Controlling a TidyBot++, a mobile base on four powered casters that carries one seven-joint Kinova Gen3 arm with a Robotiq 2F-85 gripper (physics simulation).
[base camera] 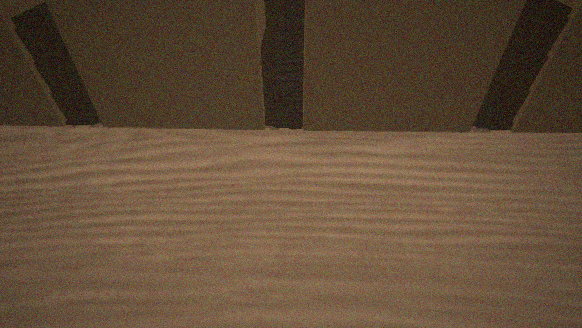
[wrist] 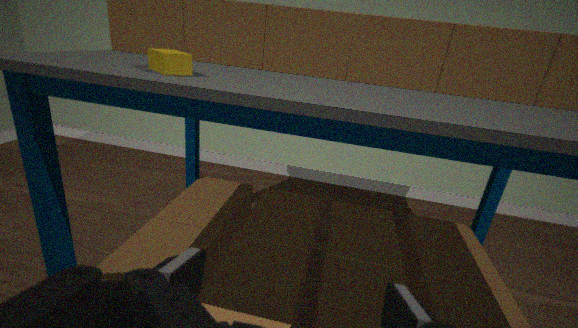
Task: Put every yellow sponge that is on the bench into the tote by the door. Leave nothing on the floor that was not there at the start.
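A yellow sponge (wrist: pixel 170 62) lies on the grey top of the bench (wrist: pixel 310 92), toward its left end in the wrist view. The bench has a blue frame and blue legs. My gripper (wrist: pixel 292 285) is open, with its two fingers wide apart at the bottom of the wrist view and nothing between them. The sponge is beyond the gripper, up and to the left in the view. The tote by the door does not show in either view.
A brown wooden-looking structure with darker bands and pale edges shows low in front of the bench; its exact form is unclear. The base camera shows wood floor (base camera: pixel 290 225) up to a brown surface with dark strips. A tan panelled backboard (wrist: pixel 310 45) stands behind the bench top.
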